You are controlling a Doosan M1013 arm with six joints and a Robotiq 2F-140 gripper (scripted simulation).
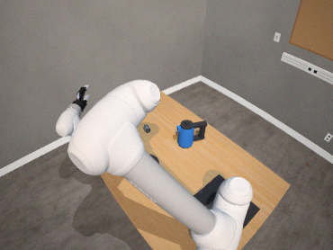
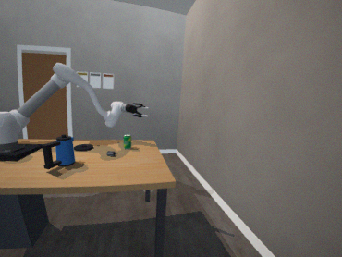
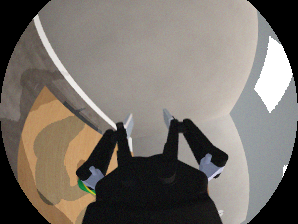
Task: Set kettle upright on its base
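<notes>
The blue kettle is 58 cm behind my hand, 43 cm to the right of it and 23 cm below it. The rest, counted from my hand: round black base (53 cm behind, 31 cm below, 9 cm to the right); green can (26 cm below, 17 cm behind, 11 cm to the right).
</notes>
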